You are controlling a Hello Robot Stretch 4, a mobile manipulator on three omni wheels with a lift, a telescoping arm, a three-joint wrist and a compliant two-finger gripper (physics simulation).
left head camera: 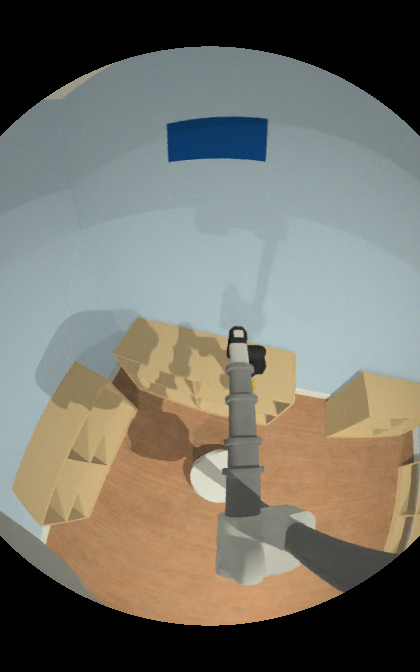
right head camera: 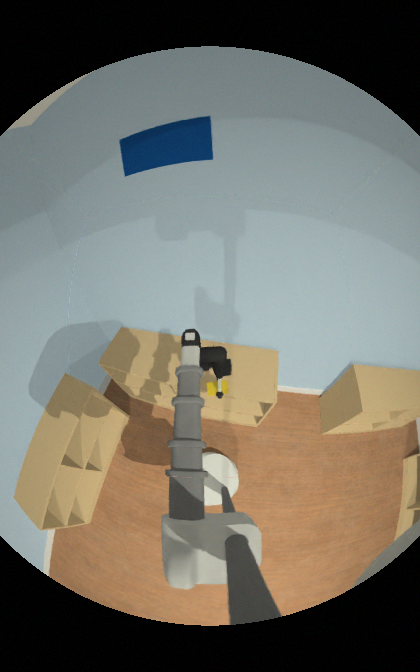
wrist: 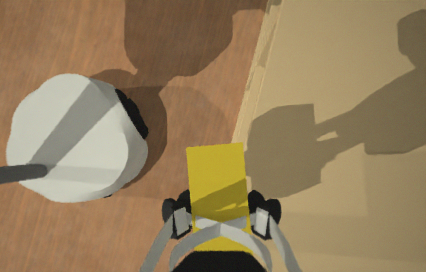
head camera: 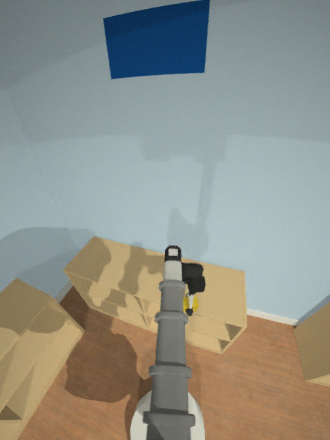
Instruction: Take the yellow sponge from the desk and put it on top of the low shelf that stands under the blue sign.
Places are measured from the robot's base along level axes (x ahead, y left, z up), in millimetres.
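Pixels of known places: gripper, between the fingertips: (wrist: 221, 205) (head camera: 188, 306).
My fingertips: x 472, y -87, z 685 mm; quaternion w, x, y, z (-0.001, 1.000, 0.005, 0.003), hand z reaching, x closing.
Behind a point stands the place of what it marks.
The yellow sponge (head camera: 195, 304) {z 740, x 458, y -114 mm} (left head camera: 253, 384) (right head camera: 211, 389) (wrist: 217, 175) {z 740, x 469, y -52 mm} is held between the two fingers of my gripper (head camera: 190, 306) {z 685, x 472, y -87 mm} (right head camera: 219, 389) (wrist: 221, 205) {z 685, x 472, y -87 mm}, which is shut on it. The low shelf (head camera: 225, 290) {z 583, x 622, y -330 mm} (left head camera: 282, 370) (right head camera: 255, 370) (wrist: 395, 185) {z 582, x 714, y -81 mm} stands against the wall under the blue sign (head camera: 157, 42) {z 1724, x 934, y 71 mm} (left head camera: 217, 140) (right head camera: 167, 146). The gripper and sponge are above the shelf's front part. In the wrist view the sponge overlaps the shelf's front edge, and the gripper's shadow falls on the shelf top. The arm hides part of the shelf. The desk does not show.
Another low shelf unit (left head camera: 50, 440) (right head camera: 45, 450) stands at the left, close to the left end of the shelf under the sign. A further unit (head camera: 315, 345) {z 200, x 403, y -1026 mm} (left head camera: 347, 405) (right head camera: 342, 400) stands at the right. My white round base (left head camera: 207, 475) (right head camera: 222, 477) (wrist: 75, 145) {z 187, x 29, y -21 mm} is on the wooden floor before the shelf.
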